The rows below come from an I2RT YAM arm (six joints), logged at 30 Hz.
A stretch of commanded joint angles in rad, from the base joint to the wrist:
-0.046 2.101 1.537 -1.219 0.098 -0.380
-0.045 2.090 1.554 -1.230 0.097 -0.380
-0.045 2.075 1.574 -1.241 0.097 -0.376
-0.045 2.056 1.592 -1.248 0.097 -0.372
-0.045 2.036 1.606 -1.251 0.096 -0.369
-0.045 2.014 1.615 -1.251 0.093 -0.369
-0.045 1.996 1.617 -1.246 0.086 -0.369
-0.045 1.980 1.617 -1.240 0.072 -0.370
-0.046 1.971 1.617 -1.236 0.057 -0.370
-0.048 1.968 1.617 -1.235 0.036 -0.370
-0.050 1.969 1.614 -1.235 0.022 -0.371
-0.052 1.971 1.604 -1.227 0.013 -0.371
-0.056 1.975 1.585 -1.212 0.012 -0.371
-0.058 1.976 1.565 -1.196 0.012 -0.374
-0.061 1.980 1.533 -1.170 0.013 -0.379
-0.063 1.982 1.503 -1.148 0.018 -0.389
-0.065 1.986 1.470 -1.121 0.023 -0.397
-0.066 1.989 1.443 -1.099 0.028 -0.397
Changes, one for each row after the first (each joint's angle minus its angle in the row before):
0.001 -0.011 0.017 -0.011 -0.001 0.000
0.000 -0.015 0.020 -0.011 0.000 0.004
0.000 -0.019 0.018 -0.007 0.000 0.004
0.000 -0.020 0.014 -0.003 -0.001 0.003
0.000 -0.022 0.009 0.000 -0.003 0.000
0.000 -0.018 0.002 0.005 -0.007 0.000
0.000 -0.016 0.000 0.006 -0.014 -0.001
-0.001 -0.009 0.000 0.004 -0.015 0.000
-0.002 -0.003 0.000 0.001 -0.021 0.000
-0.002 0.001 -0.003 0.000 -0.014 -0.001
-0.002 0.002 -0.010 0.008 -0.009 0.000
-0.004 0.004 -0.019 0.015 -0.001 0.000
-0.002 0.001 -0.020 0.016 0.000 -0.003
-0.003 0.004 -0.032 0.026 0.001 -0.005
-0.002 0.002 -0.030 0.022 0.005 -0.010
-0.002 0.004 -0.033 0.027 0.005 -0.008
-0.001 0.003 -0.027 0.022 0.005 0.000

